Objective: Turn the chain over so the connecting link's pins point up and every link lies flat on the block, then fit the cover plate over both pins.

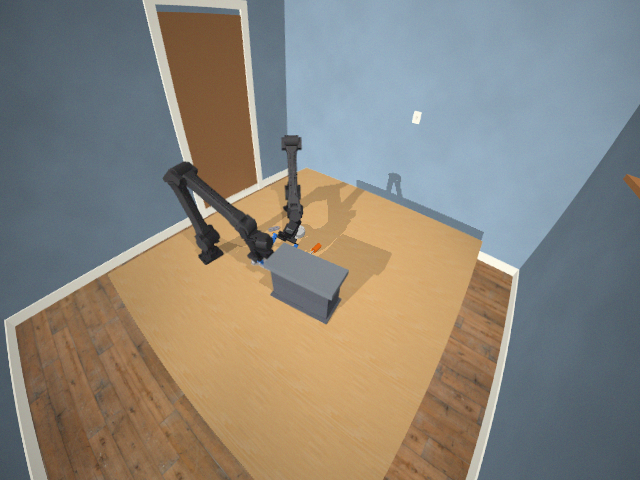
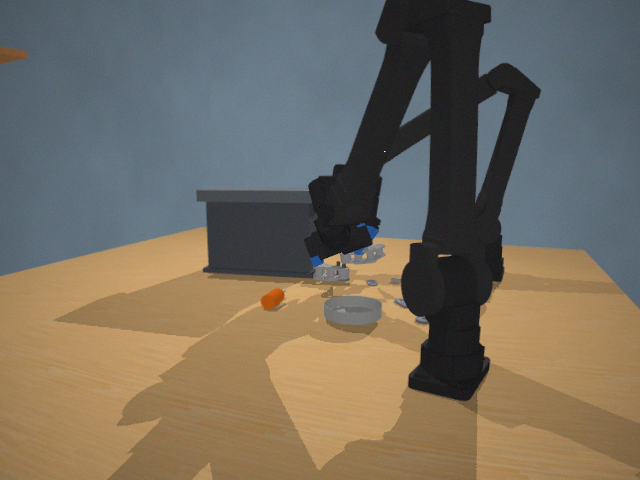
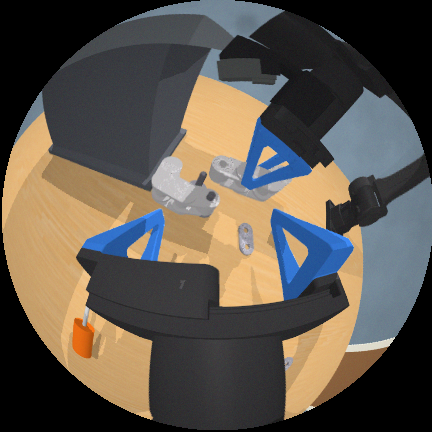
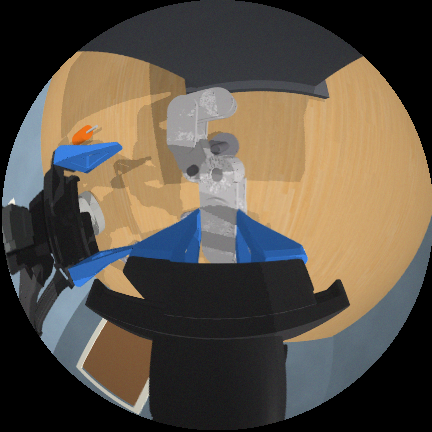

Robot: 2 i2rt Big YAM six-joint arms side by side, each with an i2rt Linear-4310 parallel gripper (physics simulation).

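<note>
A grey hooked chain section is near the block's foot, with two dark pins pointing up; whether it touches the table is unclear. A straight grey chain section is beside it, its holed end close to the pins. My right gripper is shut on the straight section. My left gripper is open and empty, with the hooked section beyond its fingers. A small two-holed plate lies on the table. The dark grey block stands behind the chain.
An orange-handled tool lies on the table. A round grey dish stands near my left arm. More small plates lie by that arm's base. The two grippers are close together.
</note>
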